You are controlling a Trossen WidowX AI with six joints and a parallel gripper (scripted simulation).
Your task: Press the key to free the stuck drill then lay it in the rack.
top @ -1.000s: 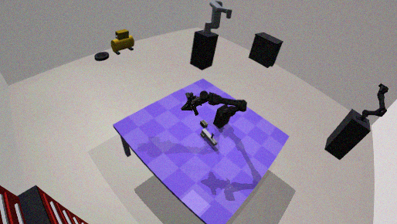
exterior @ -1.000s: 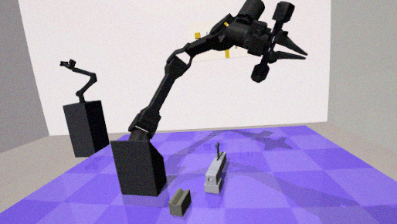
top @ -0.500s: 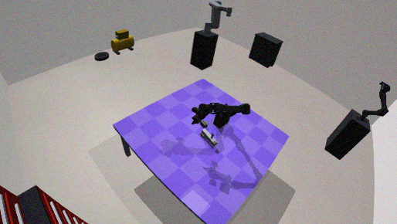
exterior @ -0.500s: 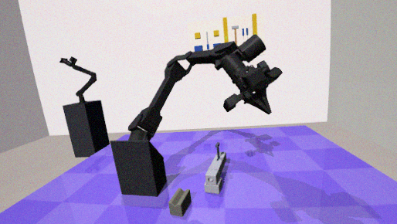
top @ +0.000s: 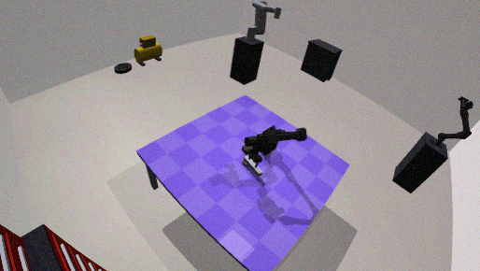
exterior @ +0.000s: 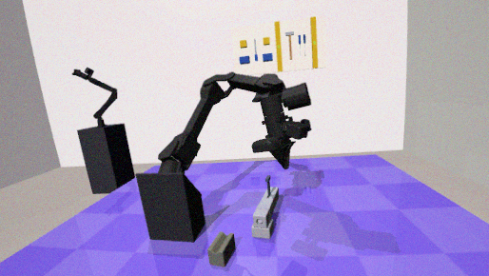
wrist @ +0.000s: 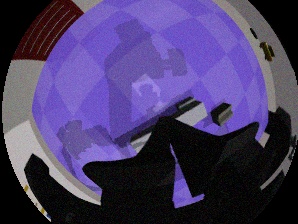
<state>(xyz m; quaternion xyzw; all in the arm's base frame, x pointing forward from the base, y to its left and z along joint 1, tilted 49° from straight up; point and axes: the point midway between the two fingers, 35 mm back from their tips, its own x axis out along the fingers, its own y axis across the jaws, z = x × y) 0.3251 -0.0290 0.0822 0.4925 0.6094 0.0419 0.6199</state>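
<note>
The tan drill is 110 mm below my gripper tip, 70 mm behind it and 10 mm to the right of it. From my gripper tip the other things lie so: grey-green rack 170 mm behind, 140 mm to the right, 140 mm below.
</note>
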